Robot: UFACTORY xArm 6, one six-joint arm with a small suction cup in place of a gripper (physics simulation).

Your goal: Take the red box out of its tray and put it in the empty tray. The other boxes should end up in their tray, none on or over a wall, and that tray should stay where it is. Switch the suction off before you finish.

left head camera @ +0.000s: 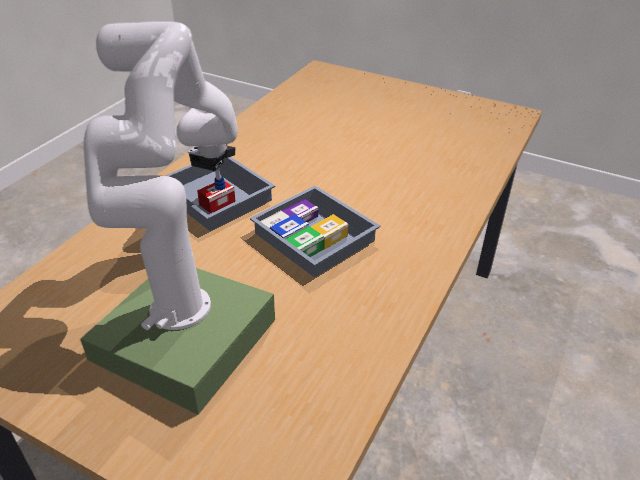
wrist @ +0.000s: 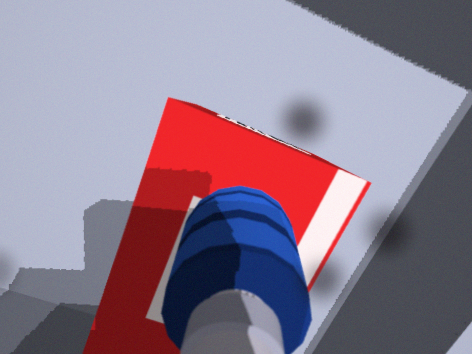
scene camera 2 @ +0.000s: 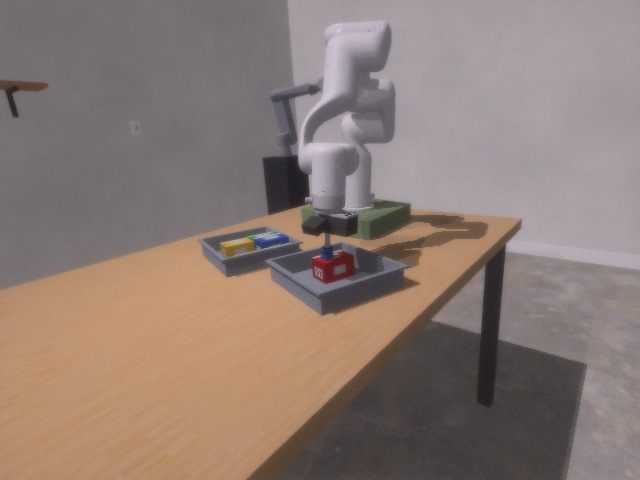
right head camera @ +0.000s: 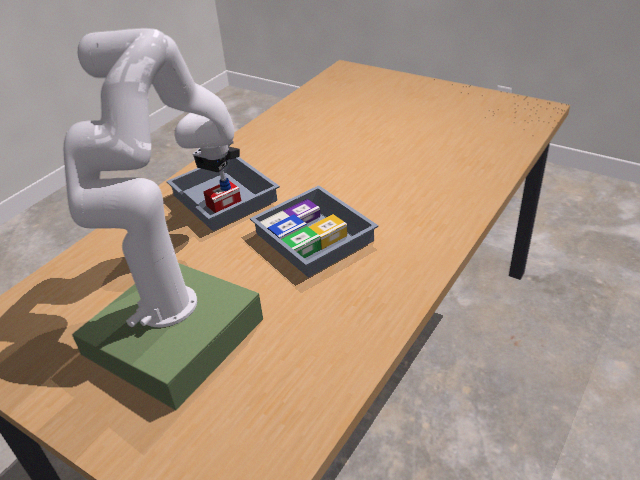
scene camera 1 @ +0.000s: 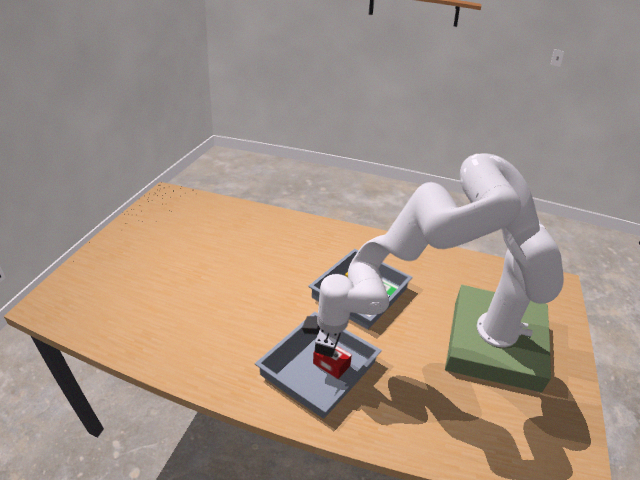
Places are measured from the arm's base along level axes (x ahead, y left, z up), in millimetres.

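Where they show: hand at its tool point: (left head camera: pixel 221 190) (wrist: pixel 240 218) (scene camera 2: pixel 327 262) (right head camera: pixel 226 191); arm's base at its link origin: (left head camera: pixel 180 308) (scene camera 2: pixel 356 207) (right head camera: pixel 168 306) (scene camera 1: pixel 497 329).
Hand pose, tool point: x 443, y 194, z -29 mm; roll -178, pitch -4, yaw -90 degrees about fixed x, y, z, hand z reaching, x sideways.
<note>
Things, the pixels of their top centre, and the offset from my tool point. Level surfaces: height alone.
- red box at its top centre: (wrist: pixel 214 278) (scene camera 2: pixel 332 256) (scene camera 1: pixel 332 353) (left head camera: pixel 215 188) (right head camera: pixel 221 189) dx -13, dy +7, dz +11 mm
- formerly empty tray at its top centre: (wrist: pixel 135 173) (scene camera 2: pixel 332 262) (scene camera 1: pixel 319 357) (left head camera: pixel 215 182) (right head camera: pixel 221 183) dx +16, dy +29, dz +8 mm
- wooden table at its surface level: dz -42 mm
The red box (left head camera: pixel 208 202) (right head camera: pixel 212 203) (scene camera 1: pixel 338 366) (scene camera 2: pixel 329 273) (wrist: pixel 250 150) is inside the formerly empty tray (left head camera: pixel 230 218) (right head camera: pixel 240 212) (scene camera 1: pixel 290 395) (scene camera 2: pixel 361 295), upright and apart from its walls; it appears to rest on the tray floor. My gripper, a blue suction cup (left head camera: pixel 220 184) (right head camera: pixel 224 184) (scene camera 2: pixel 326 253) (wrist: pixel 240 235), touches the box's top and appears attached; the arm hides the cup in scene camera 1. The other tray (left head camera: pixel 356 245) (right head camera: pixel 346 253) (scene camera 2: pixel 240 265) holds purple (left head camera: pixel 310 212), white (left head camera: pixel 268 219), blue (left head camera: pixel 281 231), green (left head camera: pixel 297 240) and yellow (left head camera: pixel 338 233) boxes inside its walls.
The two trays stand close together with a narrow gap on the wooden table (left head camera: pixel 413 155) (scene camera 2: pixel 155 361). The arm stands on a green block (left head camera: pixel 232 310) (right head camera: pixel 222 310) (scene camera 1: pixel 465 330). In scene camera 1 the arm partly covers the other tray (scene camera 1: pixel 403 281).
</note>
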